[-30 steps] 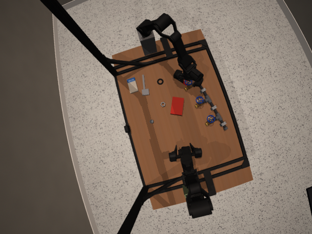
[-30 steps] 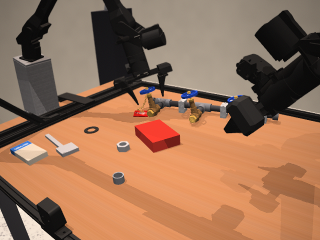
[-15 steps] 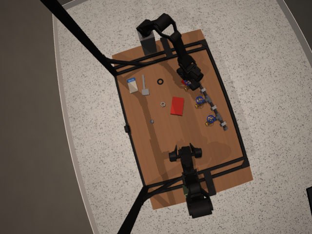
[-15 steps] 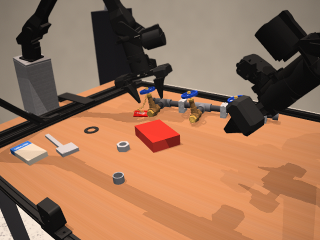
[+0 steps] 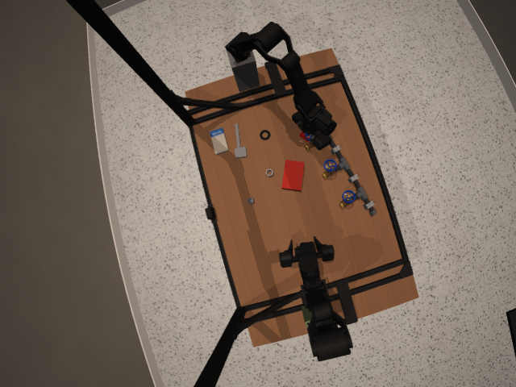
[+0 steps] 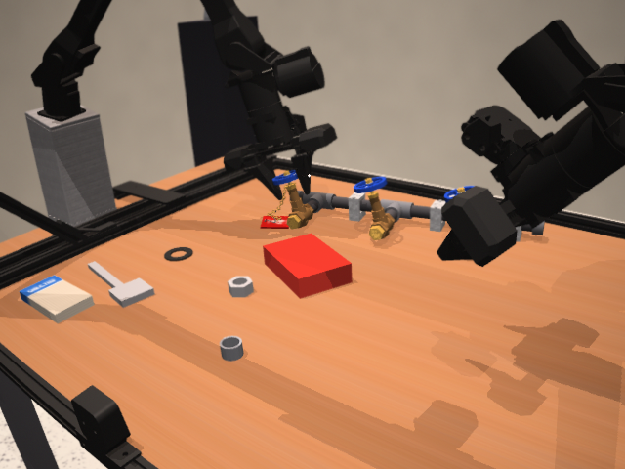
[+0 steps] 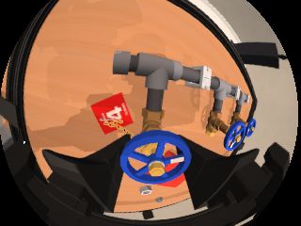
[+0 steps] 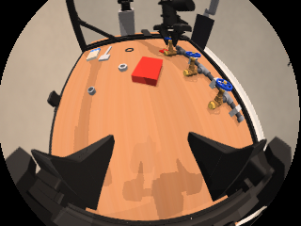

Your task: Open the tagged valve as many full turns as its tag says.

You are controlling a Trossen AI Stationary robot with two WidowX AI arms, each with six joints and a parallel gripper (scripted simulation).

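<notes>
Now: left hand 90 mm above the red tag, 40 mm to the right of it and 10 mm past it. Round my left hand: box 380 mm behind, 120 mm to the left, 80 mm below; red block 120 mm to the right, 110 mm behind, 80 mm below; grey t-shaped piece 300 mm behind, 90 mm below, 80 mm to the left.
</notes>
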